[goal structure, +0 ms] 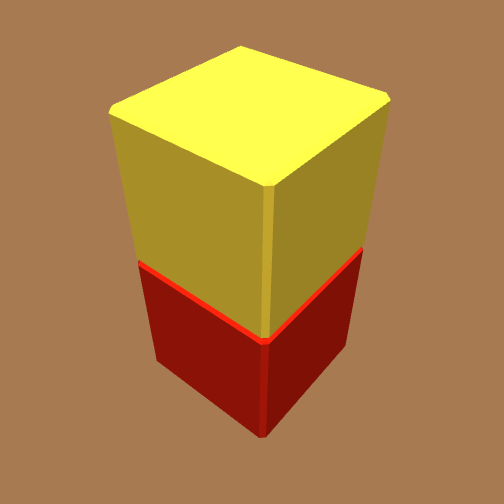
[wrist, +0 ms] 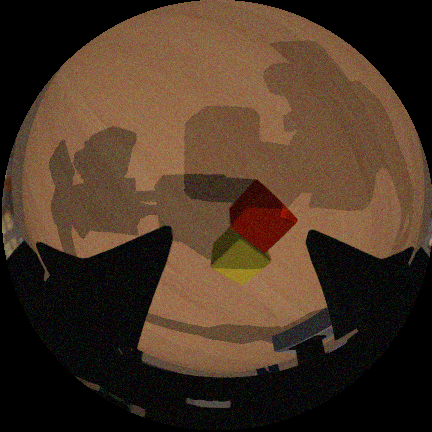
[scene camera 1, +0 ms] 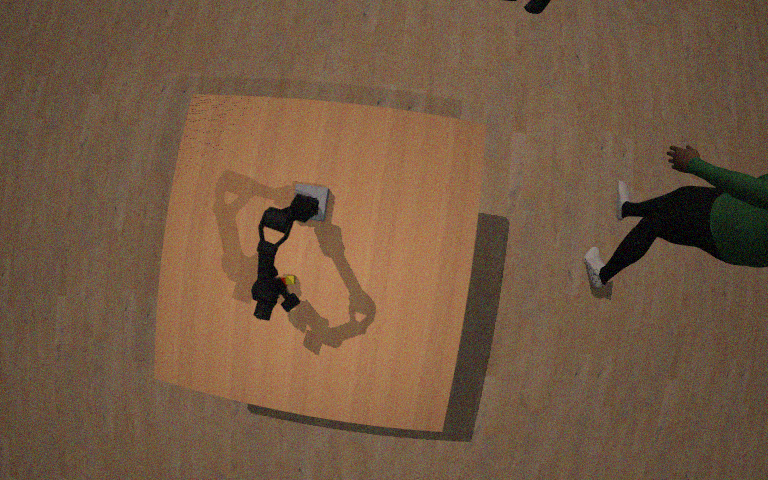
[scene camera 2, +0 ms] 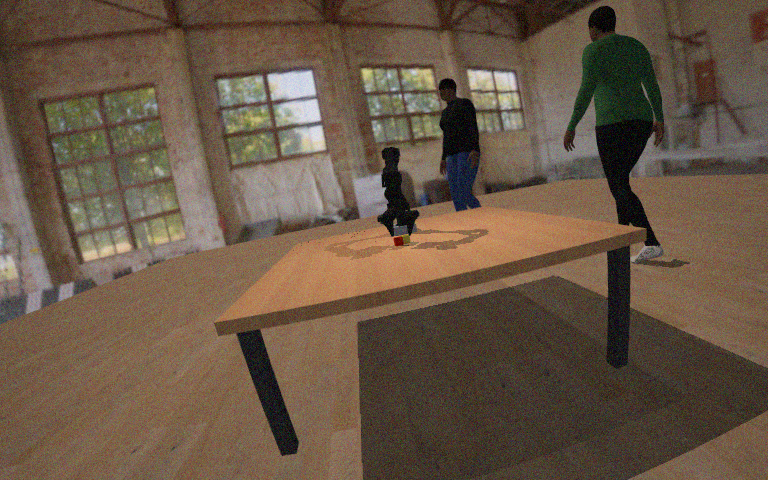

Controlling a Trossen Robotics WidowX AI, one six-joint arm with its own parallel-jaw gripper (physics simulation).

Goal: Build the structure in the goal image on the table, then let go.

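Places are measured from the arm's base along level axes (x ahead, y left, z up), in centimetres.
Where they show: gripper, fingertip midpoint: point(wrist: 243, 235) point(scene camera 1: 284, 284) point(scene camera 2: 401, 236); arm's base at its link origin: point(wrist: 308, 342) point(scene camera 1: 309, 206) point(scene camera 2: 402, 224).
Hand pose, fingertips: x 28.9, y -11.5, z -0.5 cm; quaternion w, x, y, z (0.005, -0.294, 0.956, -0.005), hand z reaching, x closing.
Each offset is from my fingertips to the centre of the thing. Level surfaces: height alone.
A red cube @(dx -0.8, dy -1.3, dz -2.1 cm) point(scene camera 1: 282, 280) point(scene camera 2: 398, 241) point(wrist: 266, 227) and a yellow cube @(dx -1.7, dy +2.2, dz -2.1 cm) point(scene camera 1: 290, 279) point(scene camera 2: 406, 240) point(wrist: 241, 256) sit side by side on the table @(dz -3.7 cm) point(scene camera 1: 396, 283) point(scene camera 2: 317, 283), touching or nearly so. Neither is stacked on the other. My gripper point(scene camera 2: 402, 232) point(wrist: 243, 235) is open and empty, low over the cubes. In the wrist view both cubes show between the two black fingers, with the red one farther out and the yellow one nearer the camera's lower edge. In scene camera 1, the arm partly hides the red cube.
The arm's grey base point(scene camera 1: 323, 204) point(wrist: 300, 334) stands on the table behind the cubes. Arm shadows lie across the wood around them. A person in green point(scene camera 1: 741, 220) point(scene camera 2: 620, 73) and one in a black top point(scene camera 2: 459, 127) are on the floor away from the table.
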